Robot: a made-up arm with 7 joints. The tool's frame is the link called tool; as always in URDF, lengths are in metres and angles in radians. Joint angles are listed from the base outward. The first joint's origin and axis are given. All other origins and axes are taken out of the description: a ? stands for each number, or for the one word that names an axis. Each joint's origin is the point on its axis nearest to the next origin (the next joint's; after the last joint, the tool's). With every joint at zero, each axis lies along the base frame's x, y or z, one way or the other. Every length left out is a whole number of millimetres.
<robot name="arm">
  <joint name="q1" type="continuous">
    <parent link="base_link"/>
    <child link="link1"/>
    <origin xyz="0 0 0.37" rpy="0 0 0"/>
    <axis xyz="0 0 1"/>
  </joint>
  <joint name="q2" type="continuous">
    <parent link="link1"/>
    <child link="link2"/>
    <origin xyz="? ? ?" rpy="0 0 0"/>
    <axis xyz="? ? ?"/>
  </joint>
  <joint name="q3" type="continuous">
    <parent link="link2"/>
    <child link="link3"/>
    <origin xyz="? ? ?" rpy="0 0 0"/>
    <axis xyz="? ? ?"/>
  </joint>
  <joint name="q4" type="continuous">
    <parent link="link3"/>
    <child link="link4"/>
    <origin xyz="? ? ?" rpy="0 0 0"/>
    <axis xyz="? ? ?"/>
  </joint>
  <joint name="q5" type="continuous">
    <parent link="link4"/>
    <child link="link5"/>
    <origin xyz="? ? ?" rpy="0 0 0"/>
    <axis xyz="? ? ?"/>
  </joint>
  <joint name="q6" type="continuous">
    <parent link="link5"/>
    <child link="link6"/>
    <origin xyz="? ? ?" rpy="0 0 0"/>
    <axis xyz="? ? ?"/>
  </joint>
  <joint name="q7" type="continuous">
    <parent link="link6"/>
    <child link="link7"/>
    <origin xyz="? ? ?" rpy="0 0 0"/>
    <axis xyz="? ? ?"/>
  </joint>
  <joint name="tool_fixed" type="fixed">
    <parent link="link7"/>
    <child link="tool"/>
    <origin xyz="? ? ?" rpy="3.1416 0 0"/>
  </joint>
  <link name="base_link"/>
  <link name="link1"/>
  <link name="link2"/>
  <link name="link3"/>
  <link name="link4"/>
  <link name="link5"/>
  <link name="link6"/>
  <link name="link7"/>
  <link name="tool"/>
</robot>
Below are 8 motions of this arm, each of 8 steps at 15 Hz.
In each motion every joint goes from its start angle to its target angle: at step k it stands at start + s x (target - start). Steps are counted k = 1, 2, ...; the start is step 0. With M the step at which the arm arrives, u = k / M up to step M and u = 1 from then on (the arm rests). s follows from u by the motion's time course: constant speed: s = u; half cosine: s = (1 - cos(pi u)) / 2; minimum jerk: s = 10 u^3 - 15 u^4 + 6 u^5.
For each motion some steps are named. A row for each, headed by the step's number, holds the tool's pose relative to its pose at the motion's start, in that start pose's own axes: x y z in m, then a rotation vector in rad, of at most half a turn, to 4 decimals.
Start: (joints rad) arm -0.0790 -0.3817 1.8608 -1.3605 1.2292 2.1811 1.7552
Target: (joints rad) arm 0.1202 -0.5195 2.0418 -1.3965 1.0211 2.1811 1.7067
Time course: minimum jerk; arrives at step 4
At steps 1, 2, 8:
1: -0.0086 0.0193 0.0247 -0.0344 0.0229 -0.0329
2: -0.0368 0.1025 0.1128 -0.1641 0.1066 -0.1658
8: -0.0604 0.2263 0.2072 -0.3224 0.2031 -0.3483

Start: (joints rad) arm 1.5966 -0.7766 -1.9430 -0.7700 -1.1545 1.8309 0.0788
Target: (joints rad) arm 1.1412 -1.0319 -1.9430 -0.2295 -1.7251 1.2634 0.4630
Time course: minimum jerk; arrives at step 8
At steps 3, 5, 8:
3: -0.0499 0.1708 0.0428 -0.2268 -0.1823 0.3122
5: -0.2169 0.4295 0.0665 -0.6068 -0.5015 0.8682
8: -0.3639 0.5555 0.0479 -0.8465 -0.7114 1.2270

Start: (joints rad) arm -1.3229 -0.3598 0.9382 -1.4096 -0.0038 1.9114 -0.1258
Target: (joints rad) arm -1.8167 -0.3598 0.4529 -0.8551 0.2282 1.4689 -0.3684
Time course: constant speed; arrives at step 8
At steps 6, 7, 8:
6: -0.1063 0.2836 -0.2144 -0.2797 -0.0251 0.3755
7: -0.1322 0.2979 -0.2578 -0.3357 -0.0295 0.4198
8: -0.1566 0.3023 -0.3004 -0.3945 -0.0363 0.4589

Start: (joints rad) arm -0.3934 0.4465 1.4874 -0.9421 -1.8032 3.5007 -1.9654
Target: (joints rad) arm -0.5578 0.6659 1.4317 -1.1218 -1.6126 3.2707 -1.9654
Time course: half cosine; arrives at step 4
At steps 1, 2, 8:
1: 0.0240 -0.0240 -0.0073 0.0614 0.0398 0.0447
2: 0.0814 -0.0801 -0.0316 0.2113 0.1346 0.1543
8: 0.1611 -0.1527 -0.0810 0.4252 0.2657 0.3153

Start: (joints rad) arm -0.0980 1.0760 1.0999 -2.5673 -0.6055 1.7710 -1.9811
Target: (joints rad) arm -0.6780 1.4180 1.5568 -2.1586 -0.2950 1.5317 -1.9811
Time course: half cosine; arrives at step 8
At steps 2, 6, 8:
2: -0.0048 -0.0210 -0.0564 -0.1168 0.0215 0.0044
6: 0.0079 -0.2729 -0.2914 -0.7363 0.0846 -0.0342
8: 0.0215 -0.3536 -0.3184 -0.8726 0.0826 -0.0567

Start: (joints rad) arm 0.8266 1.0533 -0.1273 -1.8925 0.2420 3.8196 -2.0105
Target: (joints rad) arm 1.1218 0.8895 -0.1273 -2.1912 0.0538 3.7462 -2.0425
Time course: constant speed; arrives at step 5
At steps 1, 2, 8:
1: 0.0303 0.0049 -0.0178 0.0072 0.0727 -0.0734
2: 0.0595 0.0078 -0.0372 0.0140 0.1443 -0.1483
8: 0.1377 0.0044 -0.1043 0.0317 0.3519 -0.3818

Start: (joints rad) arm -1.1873 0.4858 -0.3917 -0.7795 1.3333 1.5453 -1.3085
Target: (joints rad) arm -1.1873 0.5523 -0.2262 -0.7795 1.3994 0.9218 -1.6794
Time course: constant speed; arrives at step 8
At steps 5, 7, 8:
5: -0.0144 0.0058 0.0861 0.4901 0.0372 -0.2301
7: -0.0195 0.0025 0.1185 0.6834 0.0859 -0.3264
8: -0.0220 -0.0001 0.1340 0.7789 0.1174 -0.3747

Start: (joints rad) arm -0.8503 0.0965 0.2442 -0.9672 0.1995 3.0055 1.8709
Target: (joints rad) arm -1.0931 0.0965 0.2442 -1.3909 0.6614 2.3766 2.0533
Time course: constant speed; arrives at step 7
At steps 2, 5, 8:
2: 0.0713 0.0345 0.0332 -0.2423 0.1525 0.1717
5: 0.1907 0.0927 0.0572 -0.5695 0.3804 0.4709
8: 0.2731 0.1345 0.0539 -0.7623 0.5213 0.6978

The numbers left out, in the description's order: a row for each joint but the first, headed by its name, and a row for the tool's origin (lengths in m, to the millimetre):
q2: xyz 0 0 0, axis 0 1 0
q3: xyz 0 0 0.311, axis 0 0 1
q4: xyz 0.084 0 0, axis 0 -1 0
q5: xyz -0.111 0 0.517, axis 0 0 1
q6: xyz 0 0 0, axis 0 -1 0
q7: xyz 0.067 0 0, axis 0 0 -1
tool: xyz 0 0 0

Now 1 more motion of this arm.
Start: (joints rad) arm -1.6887 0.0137 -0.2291 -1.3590 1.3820 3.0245 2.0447
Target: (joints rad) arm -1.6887 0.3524 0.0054 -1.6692 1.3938 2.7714 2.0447
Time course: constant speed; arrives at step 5
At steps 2, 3, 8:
2: 0.1721 0.0160 0.0714 -0.1101 0.3183 0.0337
3: 0.2629 0.0241 0.0897 -0.1631 0.4768 0.0598
8: 0.4455 0.0411 0.0902 -0.2640 0.7916 0.1309

